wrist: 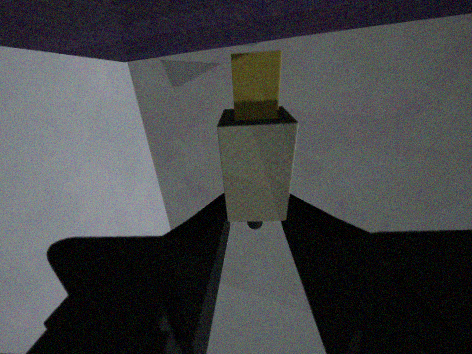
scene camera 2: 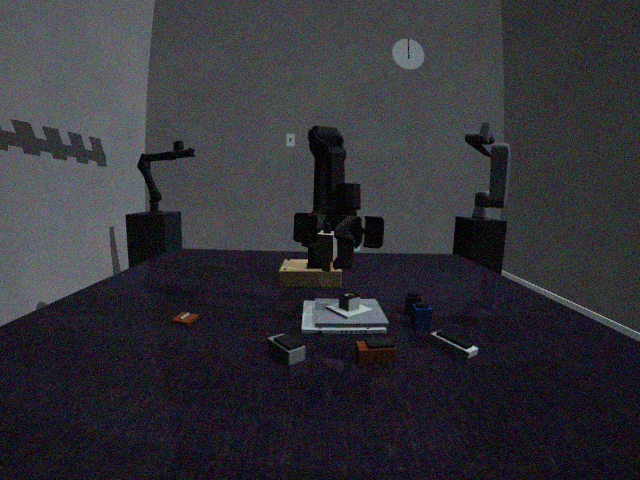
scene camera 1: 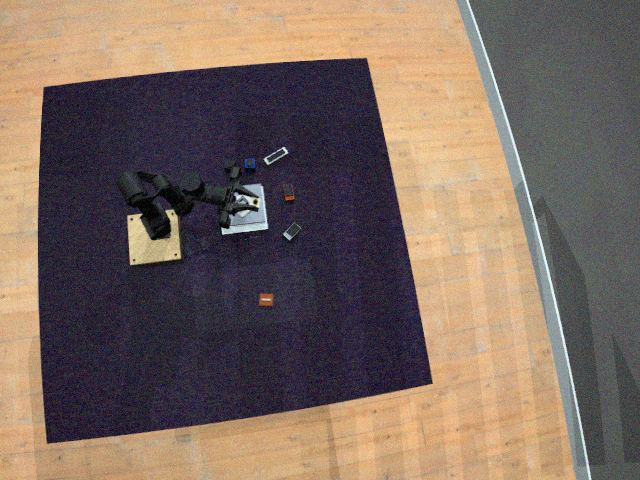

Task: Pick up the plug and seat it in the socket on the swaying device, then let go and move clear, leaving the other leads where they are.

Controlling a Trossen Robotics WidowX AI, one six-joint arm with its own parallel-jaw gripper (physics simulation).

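Observation:
The plug (scene camera 1: 253, 202) (scene camera 2: 327, 240) (wrist: 257, 170) has a cream block body and a yellow tip pointing away from the gripper. My gripper (scene camera 1: 252, 202) (wrist: 254, 198) is shut on the plug's body. In scene camera 2 the gripper (scene camera 2: 330, 248) holds it in the air, tip down, behind and above the device. The device (scene camera 1: 258, 219) (scene camera 2: 374, 305) is a flat grey slab on a white base. The socket (scene camera 2: 349, 301) is a small grey block with a dark top, on a white square plate (scene camera 2: 333, 310) on the slab. In scene camera 1 the gripper partly covers the socket.
Around the device lie a blue block (scene camera 1: 250, 165) (scene camera 2: 421, 316), a black piece (scene camera 2: 412, 299), a white bar (scene camera 1: 276, 155) (scene camera 2: 454, 343), an orange block (scene camera 1: 288, 192) (scene camera 2: 375, 352) and a grey block (scene camera 1: 292, 231) (scene camera 2: 286, 348). A flat orange piece (scene camera 1: 266, 299) (scene camera 2: 185, 318) lies farther off.

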